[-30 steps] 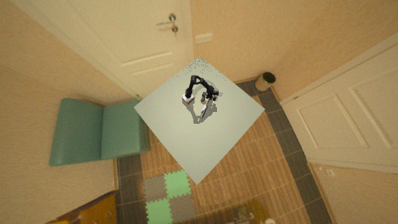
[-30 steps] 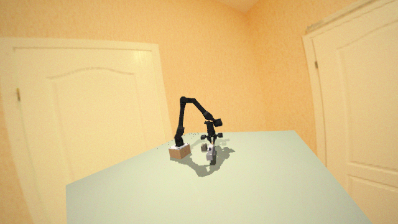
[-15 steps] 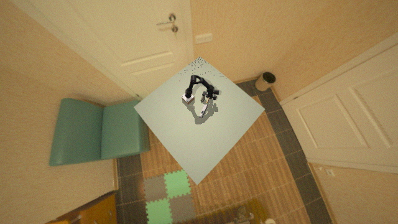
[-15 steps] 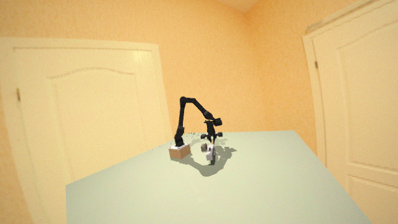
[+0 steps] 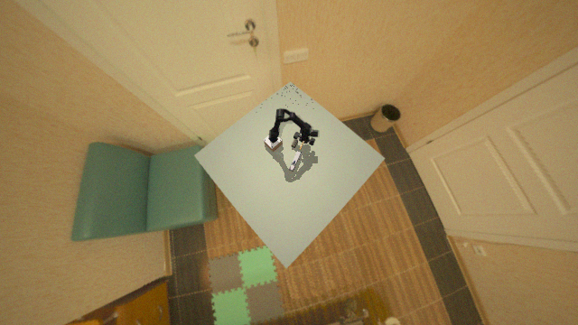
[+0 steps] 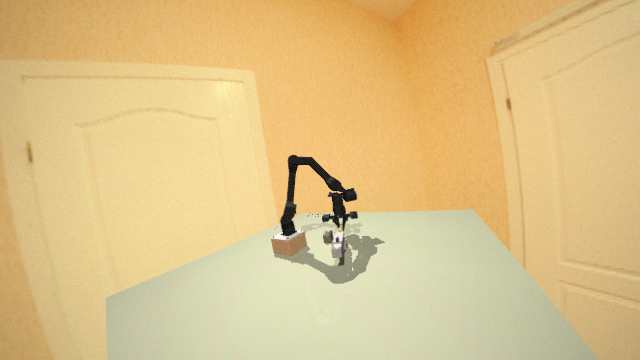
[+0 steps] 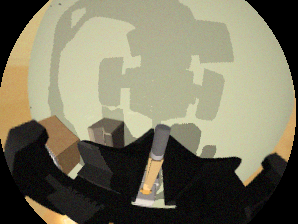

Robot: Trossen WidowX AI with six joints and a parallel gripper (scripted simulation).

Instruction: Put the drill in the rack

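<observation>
Right now the drill is 4 cm to the right of my gripper tip, 4 cm above it and 1 cm ahead of it. From my gripper tip the other things lie so: small grey-brown block: 6 cm to the right, 5 cm behind.
</observation>
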